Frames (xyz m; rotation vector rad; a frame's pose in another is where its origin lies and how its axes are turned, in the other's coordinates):
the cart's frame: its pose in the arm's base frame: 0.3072 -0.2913 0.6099 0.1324 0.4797 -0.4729
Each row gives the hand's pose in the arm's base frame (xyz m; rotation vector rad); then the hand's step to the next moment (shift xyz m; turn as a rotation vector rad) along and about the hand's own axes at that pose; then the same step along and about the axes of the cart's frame.
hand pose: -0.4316 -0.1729 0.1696 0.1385 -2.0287 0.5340
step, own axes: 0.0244 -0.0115 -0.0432 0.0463 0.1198 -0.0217
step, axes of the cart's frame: -0.0039 0.0226 0.0454 -0.0888 0.0880 -0.0364
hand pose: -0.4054 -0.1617 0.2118 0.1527 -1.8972 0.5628
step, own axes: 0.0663 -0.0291 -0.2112 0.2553 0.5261 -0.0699
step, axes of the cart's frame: 0.0332 0.1484 0.1634 -0.4404 0.3646 -0.1414
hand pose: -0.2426 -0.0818 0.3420 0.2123 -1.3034 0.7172
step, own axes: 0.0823 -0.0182 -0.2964 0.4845 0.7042 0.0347
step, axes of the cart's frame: 0.1312 0.2714 0.0638 -0.7335 0.4339 -0.0746
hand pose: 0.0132 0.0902 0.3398 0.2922 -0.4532 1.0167
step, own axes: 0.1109 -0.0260 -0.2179 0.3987 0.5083 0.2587
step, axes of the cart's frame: 0.0919 0.2011 -0.1076 -0.6346 0.2436 0.1488
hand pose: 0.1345 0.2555 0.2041 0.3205 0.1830 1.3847
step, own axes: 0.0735 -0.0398 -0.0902 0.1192 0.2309 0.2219
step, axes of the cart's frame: 0.0306 0.0768 -0.0911 -0.2867 0.0575 0.1767
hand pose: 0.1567 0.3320 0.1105 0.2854 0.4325 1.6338
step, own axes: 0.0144 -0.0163 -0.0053 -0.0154 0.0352 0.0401
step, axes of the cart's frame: 0.0085 0.0179 -0.0104 -0.0292 -0.0169 0.0441
